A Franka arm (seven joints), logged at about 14 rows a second.
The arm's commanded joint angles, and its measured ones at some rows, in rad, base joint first. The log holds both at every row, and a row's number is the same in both.
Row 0, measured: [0.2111, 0.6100, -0.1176, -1.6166, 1.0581, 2.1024, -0.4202]
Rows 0 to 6, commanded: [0.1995, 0.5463, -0.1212, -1.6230, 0.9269, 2.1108, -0.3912]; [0.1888, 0.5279, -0.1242, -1.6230, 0.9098, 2.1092, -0.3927]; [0.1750, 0.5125, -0.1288, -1.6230, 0.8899, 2.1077, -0.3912]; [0.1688, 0.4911, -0.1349, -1.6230, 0.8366, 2.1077, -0.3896]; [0.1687, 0.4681, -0.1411, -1.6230, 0.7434, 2.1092, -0.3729]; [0.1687, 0.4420, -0.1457, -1.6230, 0.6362, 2.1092, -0.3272]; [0.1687, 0.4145, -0.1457, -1.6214, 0.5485, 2.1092, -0.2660]
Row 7, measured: [0.1662, 0.4727, -0.1471, -1.6090, 0.6890, 2.1044, -0.3581]
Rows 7 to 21, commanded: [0.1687, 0.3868, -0.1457, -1.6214, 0.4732, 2.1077, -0.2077]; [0.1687, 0.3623, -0.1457, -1.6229, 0.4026, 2.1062, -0.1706]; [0.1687, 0.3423, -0.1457, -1.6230, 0.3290, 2.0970, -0.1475]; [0.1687, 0.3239, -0.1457, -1.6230, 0.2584, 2.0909, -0.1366]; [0.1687, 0.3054, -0.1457, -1.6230, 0.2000, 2.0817, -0.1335]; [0.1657, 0.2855, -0.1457, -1.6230, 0.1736, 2.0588, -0.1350]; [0.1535, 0.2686, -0.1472, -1.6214, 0.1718, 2.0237, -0.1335]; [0.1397, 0.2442, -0.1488, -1.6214, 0.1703, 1.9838, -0.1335]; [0.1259, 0.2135, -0.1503, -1.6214, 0.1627, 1.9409, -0.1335]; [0.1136, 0.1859, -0.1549, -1.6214, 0.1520, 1.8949, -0.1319]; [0.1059, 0.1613, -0.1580, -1.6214, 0.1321, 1.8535, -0.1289]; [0.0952, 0.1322, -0.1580, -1.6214, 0.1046, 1.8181, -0.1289]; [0.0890, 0.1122, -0.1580, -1.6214, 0.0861, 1.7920, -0.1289]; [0.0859, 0.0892, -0.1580, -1.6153, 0.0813, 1.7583, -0.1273]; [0.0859, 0.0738, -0.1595, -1.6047, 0.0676, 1.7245, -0.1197]
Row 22, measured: [0.0897, 0.1165, -0.1666, -1.6022, 0.1095, 1.7742, -0.1484]
